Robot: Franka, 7 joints.
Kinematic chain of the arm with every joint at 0, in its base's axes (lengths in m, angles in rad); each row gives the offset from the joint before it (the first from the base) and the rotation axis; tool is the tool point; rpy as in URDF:
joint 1: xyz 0 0 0.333 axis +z
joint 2: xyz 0 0 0 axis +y
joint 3: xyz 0 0 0.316 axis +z
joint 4: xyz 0.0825 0 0 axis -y
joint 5: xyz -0.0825 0 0.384 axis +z
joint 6: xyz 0 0 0 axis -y
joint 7: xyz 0.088 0 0 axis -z
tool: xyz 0 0 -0.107 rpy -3.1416 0 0
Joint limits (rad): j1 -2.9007..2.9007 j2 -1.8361..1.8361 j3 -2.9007..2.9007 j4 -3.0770..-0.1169 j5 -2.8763..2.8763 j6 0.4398..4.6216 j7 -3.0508..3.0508
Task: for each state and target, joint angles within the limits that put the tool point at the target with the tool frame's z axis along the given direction. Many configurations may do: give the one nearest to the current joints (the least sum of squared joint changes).
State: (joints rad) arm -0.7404 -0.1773 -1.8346 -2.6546 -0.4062 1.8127 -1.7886
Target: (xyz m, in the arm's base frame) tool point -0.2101 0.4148 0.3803 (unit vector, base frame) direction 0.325 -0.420 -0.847
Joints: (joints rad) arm -1.5596 0.0211 -2.6659 -2.1474 -0.0827 1.5758 -1.7886
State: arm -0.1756 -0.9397 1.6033 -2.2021 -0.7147 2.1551 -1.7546
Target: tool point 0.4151 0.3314 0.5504 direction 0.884 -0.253 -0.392
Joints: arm -0.5884 -0.5640 1.0804 -2.1846 -0.7411 2.6203 -1.7546
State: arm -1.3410 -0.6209 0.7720 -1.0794 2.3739 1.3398 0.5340
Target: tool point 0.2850 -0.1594 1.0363 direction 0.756 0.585 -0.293
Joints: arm -1.6388 -0.0632 0.6466 -0.7265 1.4671 1.3197 0.5340
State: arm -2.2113 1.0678 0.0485 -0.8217 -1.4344 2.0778 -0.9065
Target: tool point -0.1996 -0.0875 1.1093 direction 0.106 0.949 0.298
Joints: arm -2.3134 0.2993 -0.5115 -0.1194 -2.0337 1.5751 -0.9065
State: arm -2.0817 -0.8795 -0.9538 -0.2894 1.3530 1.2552 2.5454
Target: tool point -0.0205 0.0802 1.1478 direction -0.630 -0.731 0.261
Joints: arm -2.5907 -0.2619 -0.8343 -0.3015 1.1532 1.7109 2.5454
